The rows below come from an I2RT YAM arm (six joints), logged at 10 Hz.
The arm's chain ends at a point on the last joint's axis. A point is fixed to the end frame.
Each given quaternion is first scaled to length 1.
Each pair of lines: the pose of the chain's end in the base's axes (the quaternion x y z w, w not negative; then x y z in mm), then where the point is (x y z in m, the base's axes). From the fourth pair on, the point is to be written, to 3 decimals.
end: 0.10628 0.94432 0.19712 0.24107 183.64 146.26 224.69
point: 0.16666 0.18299 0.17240
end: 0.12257 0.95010 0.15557 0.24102 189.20 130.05 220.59
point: 0.17300 0.16370 0.16603
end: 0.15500 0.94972 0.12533 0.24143 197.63 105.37 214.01
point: 0.18305 0.13789 0.15832
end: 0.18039 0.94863 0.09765 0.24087 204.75 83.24 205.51
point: 0.191 0.114 0.149
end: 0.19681 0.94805 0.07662 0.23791 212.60 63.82 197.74
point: 0.199 0.094 0.140
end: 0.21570 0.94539 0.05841 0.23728 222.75 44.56 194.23
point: 0.210 0.074 0.136
